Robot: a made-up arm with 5 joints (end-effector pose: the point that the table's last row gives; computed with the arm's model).
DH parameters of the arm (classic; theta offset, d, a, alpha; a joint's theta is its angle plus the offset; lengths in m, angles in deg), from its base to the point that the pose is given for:
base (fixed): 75.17 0 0.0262 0
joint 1: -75.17 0.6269 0.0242 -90
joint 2: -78.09 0 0.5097 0
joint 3: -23.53 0 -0.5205 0
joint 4: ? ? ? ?
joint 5: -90 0.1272 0.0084 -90
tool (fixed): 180 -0.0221 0 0
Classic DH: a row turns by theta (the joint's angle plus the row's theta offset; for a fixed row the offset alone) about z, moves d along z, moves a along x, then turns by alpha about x.
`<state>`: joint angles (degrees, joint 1 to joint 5).
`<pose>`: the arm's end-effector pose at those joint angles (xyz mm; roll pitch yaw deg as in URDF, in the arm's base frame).
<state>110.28 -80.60 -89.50 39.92 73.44</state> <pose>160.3 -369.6 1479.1 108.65 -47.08 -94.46</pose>
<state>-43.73 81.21 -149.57 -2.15 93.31</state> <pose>863.9 -801.9 538.5 -80.73 -70.24 -53.56</pose>
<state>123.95 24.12 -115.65 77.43 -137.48</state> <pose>-546.8 780.3 1052.6 -79.51 9.48 -7.70</pose>
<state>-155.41 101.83 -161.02 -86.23 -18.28</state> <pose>-863.4 -389.8 417.8 123.21 10.25 -80.62</pose>
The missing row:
joint 4: -78.38 0.0164 -0.0864 90
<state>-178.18 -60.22 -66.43 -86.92 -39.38</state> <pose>178.3 6.8 1400.2 62.84 -20.54 -122.55</pose>
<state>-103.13 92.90 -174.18 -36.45 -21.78</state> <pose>-226.4 -1048.0 679.5 150.49 19.17 -23.66</pose>
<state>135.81 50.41 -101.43 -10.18 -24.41</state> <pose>-796.1 780.9 659.6 -148.88 21.23 -121.86</pose>
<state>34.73 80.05 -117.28 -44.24 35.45</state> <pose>884.7 630.0 346.5 -169.57 -35.00 118.70</pose>
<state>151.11 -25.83 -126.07 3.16 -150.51</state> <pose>-57.5 21.3 1766.5 62.15 14.80 86.91</pose>
